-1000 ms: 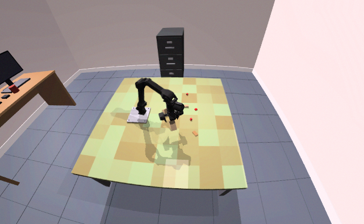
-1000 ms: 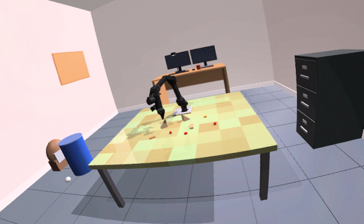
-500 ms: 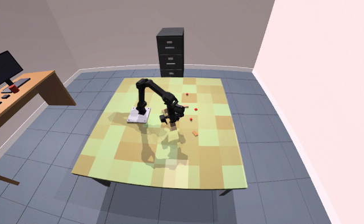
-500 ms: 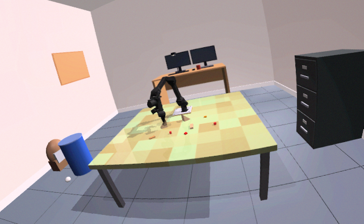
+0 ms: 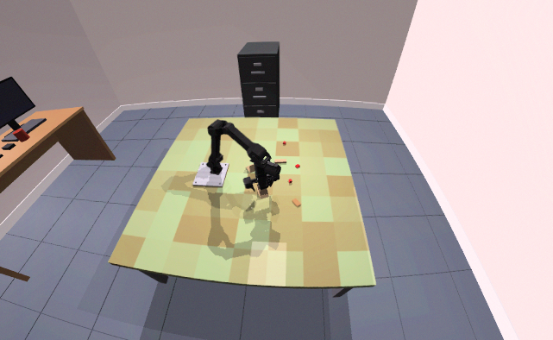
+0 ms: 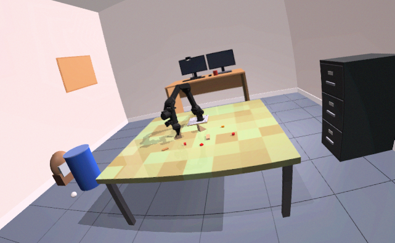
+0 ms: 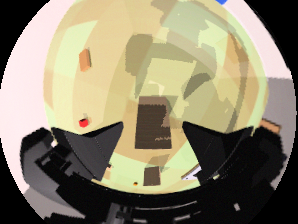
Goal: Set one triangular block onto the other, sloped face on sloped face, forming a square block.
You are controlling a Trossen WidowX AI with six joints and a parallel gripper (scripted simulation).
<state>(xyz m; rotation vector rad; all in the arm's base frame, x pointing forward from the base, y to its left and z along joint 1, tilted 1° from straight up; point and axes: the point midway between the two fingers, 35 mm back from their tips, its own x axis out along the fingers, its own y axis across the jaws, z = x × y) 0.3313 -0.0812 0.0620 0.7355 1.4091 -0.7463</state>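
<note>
The triangular block is 20 mm below my gripper tip and 10 mm to the left of it. From my gripper tip the other things lie so: small tan block 270 mm to the left, 40 mm ahead, 30 mm below.
</note>
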